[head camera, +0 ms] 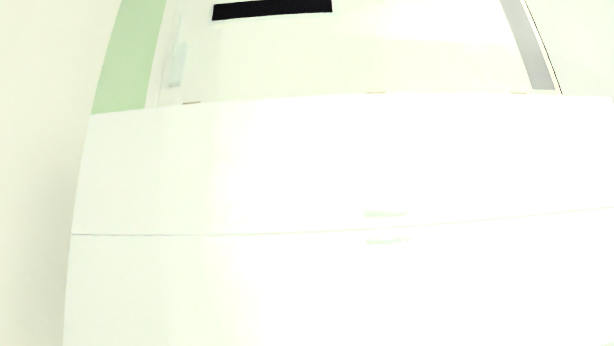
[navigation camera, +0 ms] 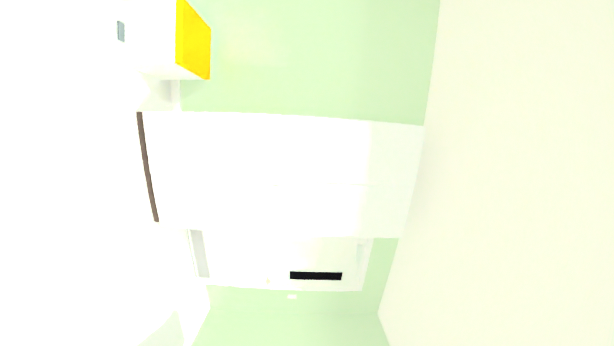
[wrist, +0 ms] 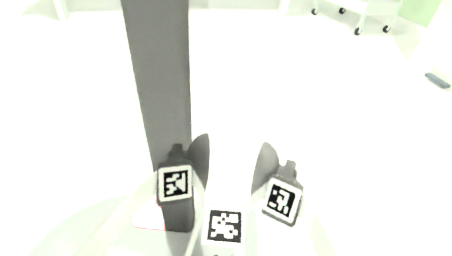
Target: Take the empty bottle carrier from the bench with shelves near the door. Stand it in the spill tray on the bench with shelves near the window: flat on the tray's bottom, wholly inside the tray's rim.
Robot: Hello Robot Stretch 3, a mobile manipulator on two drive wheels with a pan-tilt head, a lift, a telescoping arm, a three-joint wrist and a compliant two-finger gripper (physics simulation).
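Frame: origin at the robot's base, x right, y back, z down, level; metres.
Seen in the pictures: gripper, between the fingertips: (wrist: pixel 233 156).
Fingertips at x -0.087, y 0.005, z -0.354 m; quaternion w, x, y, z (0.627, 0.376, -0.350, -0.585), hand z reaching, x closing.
Note:
A point is followed by its place in that frame.
My gripper (wrist: pixel 233 156) @[y 0.005, x -0.087, z -0.354 m] shows in the wrist view with its two rounded fingertips apart, so it is open, and I see no object between them. The gripper does not show in the head or navigation view. The empty bottle carrier, the spill tray and the two benches with shelves cannot be made out in any view. The pictures are strongly overexposed, which hides pale surfaces.
A long grey bar (wrist: pixel 160 75) runs beside the left finger. A wheeled cart (wrist: pixel 364 17) @[y -0.775, x -1.547, z -0.120 m] stands at the upper right of the wrist view. A large white cabinet (head camera: pixel 325 165) @[y -1.370, x 0.110, z -1.285 m] (navigation camera: pixel 280 155) @[y -1.247, x -0.254, z -1.111 m] stands beside a pale wall (head camera: pixel 30 150) @[y -1.472, x 0.237, z -2.437 m] (navigation camera: pixel 520 165) @[y -0.795, x -0.211, z -2.438 m]. A yellow panel (navigation camera: pixel 195 42) @[y -1.124, x -1.028, z -0.451 m] shows at upper left.

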